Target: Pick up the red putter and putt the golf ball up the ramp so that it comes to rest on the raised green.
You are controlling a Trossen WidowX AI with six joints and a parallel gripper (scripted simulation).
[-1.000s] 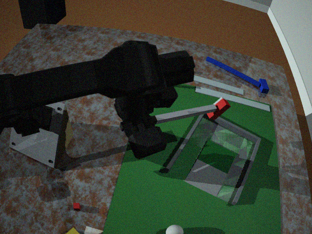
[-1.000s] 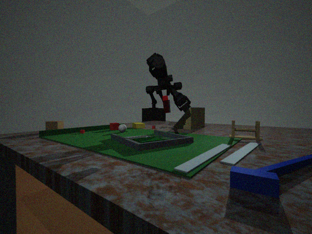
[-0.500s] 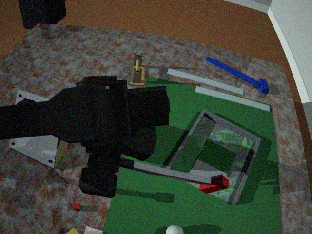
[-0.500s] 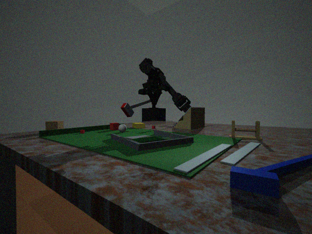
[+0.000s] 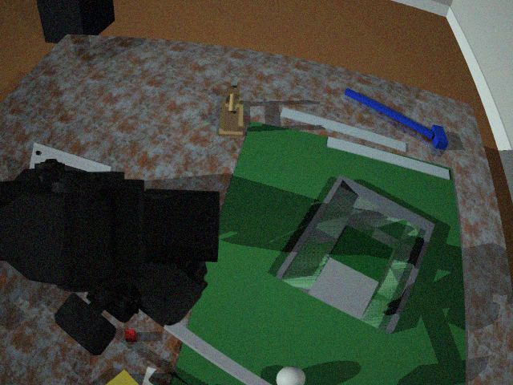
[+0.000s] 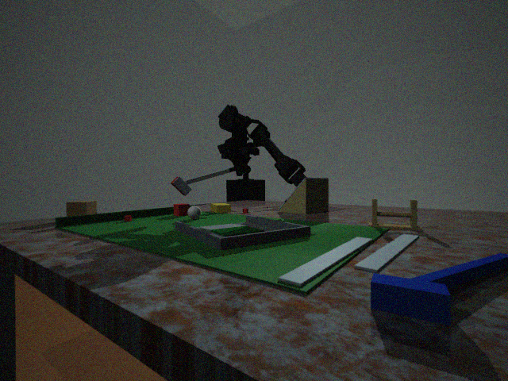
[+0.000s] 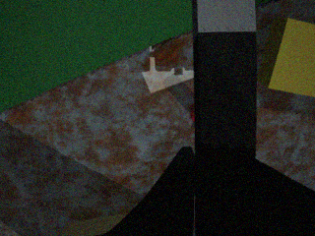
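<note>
Now: the yellow block 13 cm to the right of my gripper tip, 13 cm below it and 2 cm behind it. From my gripper tip the other things lie so: white golf ball 21 cm ahead, 12 cm below; green mat 27 cm ahead, 18 cm to the left, 14 cm below; wooden rack 52 cm to the left, 11 cm below, 4 cm behind.
</note>
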